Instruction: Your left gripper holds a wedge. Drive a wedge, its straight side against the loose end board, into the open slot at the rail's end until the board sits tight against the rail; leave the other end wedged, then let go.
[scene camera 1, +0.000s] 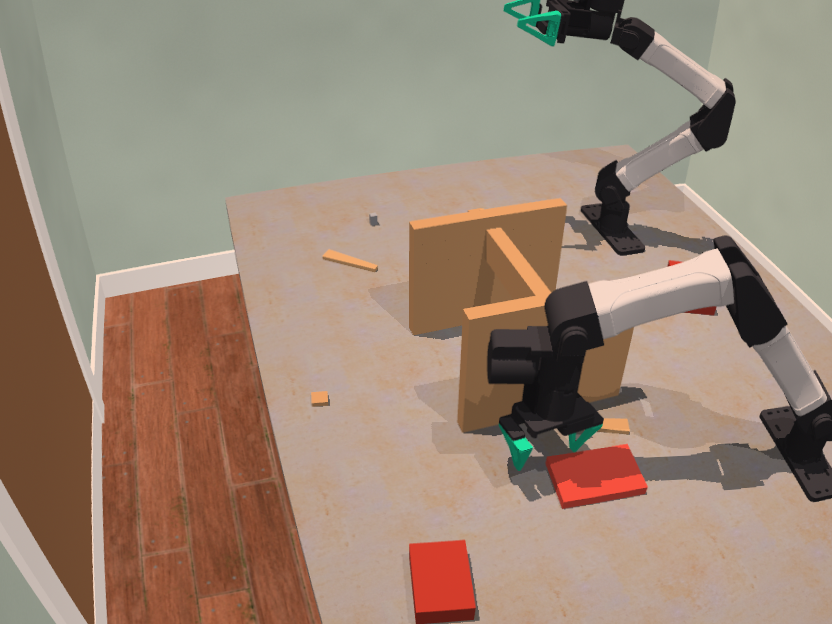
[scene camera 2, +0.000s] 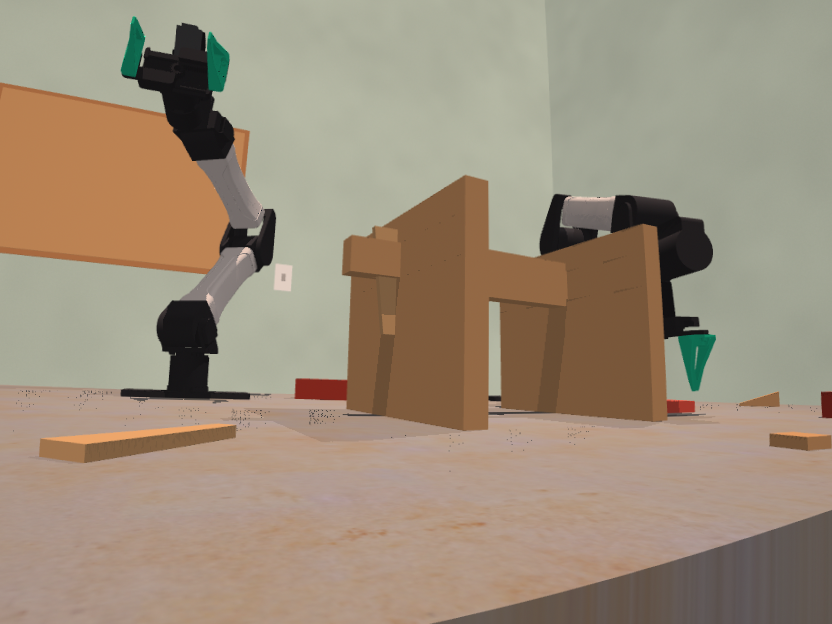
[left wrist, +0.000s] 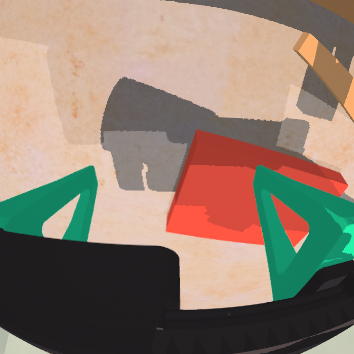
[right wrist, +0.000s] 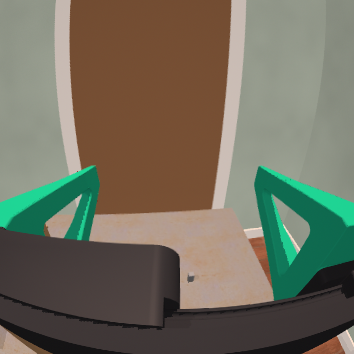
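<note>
The left gripper is open and empty, pointing down beside the near end board. A pale wooden piece, probably a wedge, lies between this gripper and the board's foot, partly hidden by a finger. The rail joins both upright boards; its near end and slot are hidden behind the left arm. The far end board has a wedge through the protruding rail end. The right gripper is open and empty, high up.
A flat red block lies by the left gripper; another red block lies nearer the picture's bottom. A long wooden piece, a small wooden block and a grey cube lie about.
</note>
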